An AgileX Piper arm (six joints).
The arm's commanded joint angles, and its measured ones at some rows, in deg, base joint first. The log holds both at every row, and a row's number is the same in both.
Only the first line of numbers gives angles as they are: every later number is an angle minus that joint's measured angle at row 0.
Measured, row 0:
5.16, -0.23, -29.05, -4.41, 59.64, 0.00
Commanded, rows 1 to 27:
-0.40, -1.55, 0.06, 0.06, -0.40, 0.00
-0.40, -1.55, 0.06, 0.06, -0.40, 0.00
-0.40, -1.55, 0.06, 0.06, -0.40, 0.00
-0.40, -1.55, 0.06, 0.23, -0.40, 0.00
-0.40, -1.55, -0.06, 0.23, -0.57, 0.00
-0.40, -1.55, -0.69, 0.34, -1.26, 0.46
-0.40, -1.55, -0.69, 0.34, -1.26, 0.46
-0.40, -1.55, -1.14, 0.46, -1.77, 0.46
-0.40, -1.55, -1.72, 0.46, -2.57, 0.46
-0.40, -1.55, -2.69, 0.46, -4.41, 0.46
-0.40, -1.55, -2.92, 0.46, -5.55, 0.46
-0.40, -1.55, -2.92, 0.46, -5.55, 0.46
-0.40, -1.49, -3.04, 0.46, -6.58, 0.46
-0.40, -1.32, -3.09, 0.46, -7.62, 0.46
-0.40, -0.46, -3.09, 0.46, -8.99, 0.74
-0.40, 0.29, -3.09, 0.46, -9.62, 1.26
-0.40, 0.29, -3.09, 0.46, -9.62, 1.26
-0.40, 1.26, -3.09, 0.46, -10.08, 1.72
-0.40, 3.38, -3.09, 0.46, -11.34, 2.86
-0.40, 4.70, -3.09, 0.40, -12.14, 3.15
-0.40, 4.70, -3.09, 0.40, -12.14, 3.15
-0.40, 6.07, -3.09, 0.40, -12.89, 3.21
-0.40, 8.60, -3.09, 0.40, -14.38, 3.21
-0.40, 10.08, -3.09, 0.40, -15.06, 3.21
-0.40, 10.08, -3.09, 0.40, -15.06, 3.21
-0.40, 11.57, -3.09, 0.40, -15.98, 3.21
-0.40, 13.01, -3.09, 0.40, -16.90, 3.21
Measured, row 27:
0.00, 11.17, -2.86, 0.34, -14.72, 2.92
